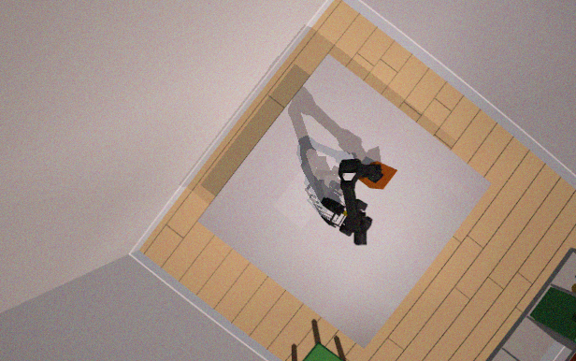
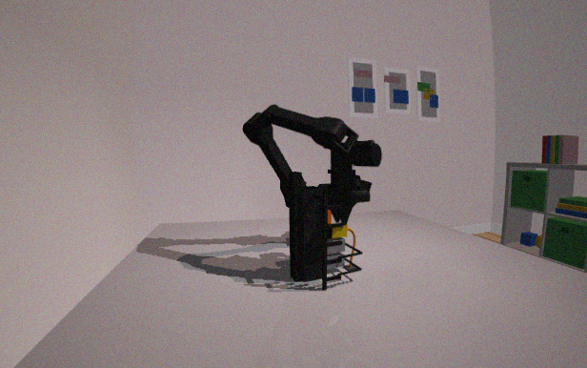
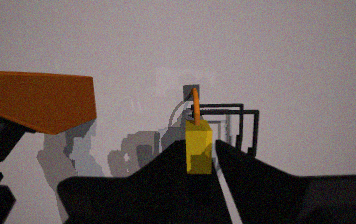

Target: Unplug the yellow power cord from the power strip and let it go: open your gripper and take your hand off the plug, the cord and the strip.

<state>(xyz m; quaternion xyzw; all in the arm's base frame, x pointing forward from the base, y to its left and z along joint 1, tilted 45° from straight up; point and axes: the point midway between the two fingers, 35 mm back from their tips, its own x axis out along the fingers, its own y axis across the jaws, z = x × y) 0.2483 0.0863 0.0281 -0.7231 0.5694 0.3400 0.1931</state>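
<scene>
Now: gripper tip 1 cm short of the yellow plug, 3 cm to the left of it and 1 cm above it.
</scene>
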